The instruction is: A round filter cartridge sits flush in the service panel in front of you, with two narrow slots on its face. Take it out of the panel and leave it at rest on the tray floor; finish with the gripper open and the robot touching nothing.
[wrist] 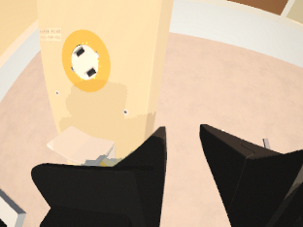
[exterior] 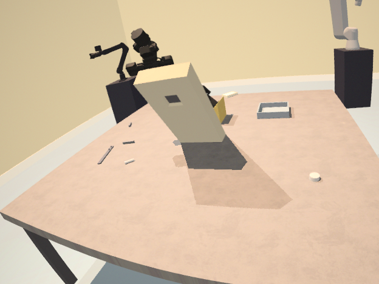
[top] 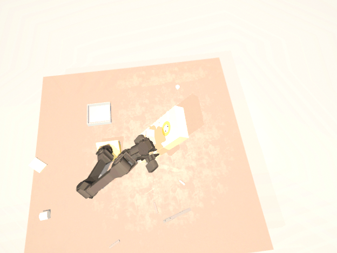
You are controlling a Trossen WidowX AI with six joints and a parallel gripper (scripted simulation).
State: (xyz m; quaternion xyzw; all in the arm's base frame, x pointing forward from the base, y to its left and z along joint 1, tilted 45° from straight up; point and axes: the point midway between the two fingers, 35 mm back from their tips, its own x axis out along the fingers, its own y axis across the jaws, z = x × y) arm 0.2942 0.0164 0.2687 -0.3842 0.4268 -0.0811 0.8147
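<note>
My gripper tip is now 120 mm to the right of the white round filter cartridge, 90 mm short of it and 30 mm above it. Also, from my gripper tip: sloped service panel 130 mm to the left, 100 mm below, 40 mm ahead; tray 460 mm to the left, 300 mm behind, 270 mm below; white flat piece 710 mm behind, 270 mm below, 210 mm to the left.
</note>
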